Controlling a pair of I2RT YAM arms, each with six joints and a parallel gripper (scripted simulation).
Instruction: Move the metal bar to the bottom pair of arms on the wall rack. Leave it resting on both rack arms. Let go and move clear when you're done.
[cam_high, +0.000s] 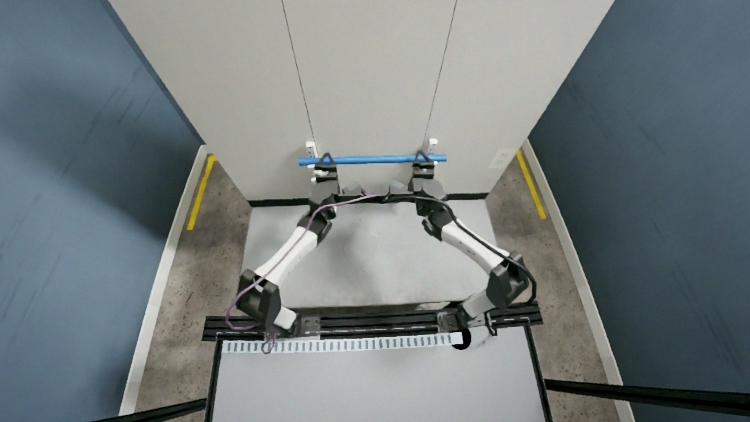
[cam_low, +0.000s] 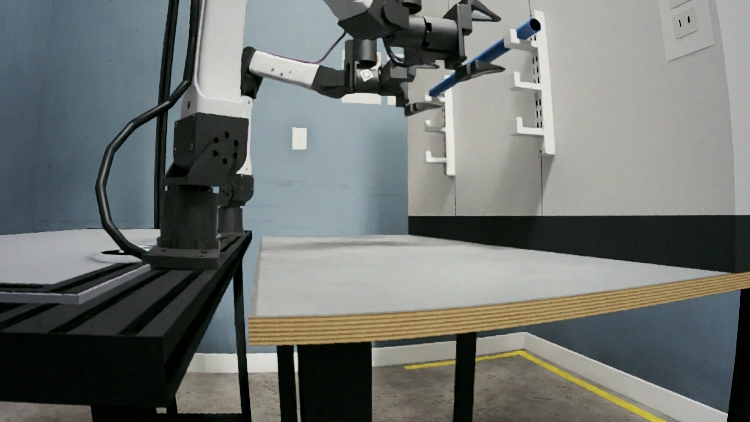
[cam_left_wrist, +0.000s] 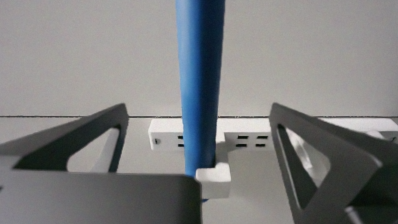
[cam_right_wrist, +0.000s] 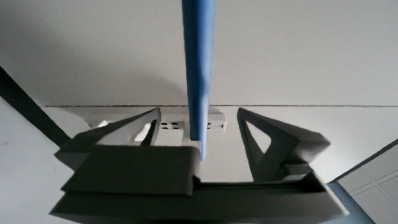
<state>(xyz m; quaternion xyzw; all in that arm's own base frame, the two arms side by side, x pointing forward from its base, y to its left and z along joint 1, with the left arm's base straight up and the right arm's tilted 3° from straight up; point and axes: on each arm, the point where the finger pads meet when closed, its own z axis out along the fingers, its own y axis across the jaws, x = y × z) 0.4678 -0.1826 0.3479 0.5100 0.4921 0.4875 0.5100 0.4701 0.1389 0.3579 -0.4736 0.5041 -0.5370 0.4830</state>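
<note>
Now: left hand 15 cm to the left of the blue metal bar and 1 cm short of it. Also, from my left hand: black base strip (33 cm below, 14 cm to the right, 6 cm ahead); outlet plate (64 cm to the right, 6 cm below, 6 cm ahead); wall (17 cm ahead, 14 cm to the right, 9 cm above).
My right hand is 150 mm to the right of the blue metal bar and 10 mm short of it. Round my right hand: black base strip 330 mm below, 160 mm to the left, 60 mm ahead; then outlet plate 350 mm to the right, 60 mm below, 60 mm ahead; then wall 170 mm ahead, 160 mm to the left, 90 mm above.
</note>
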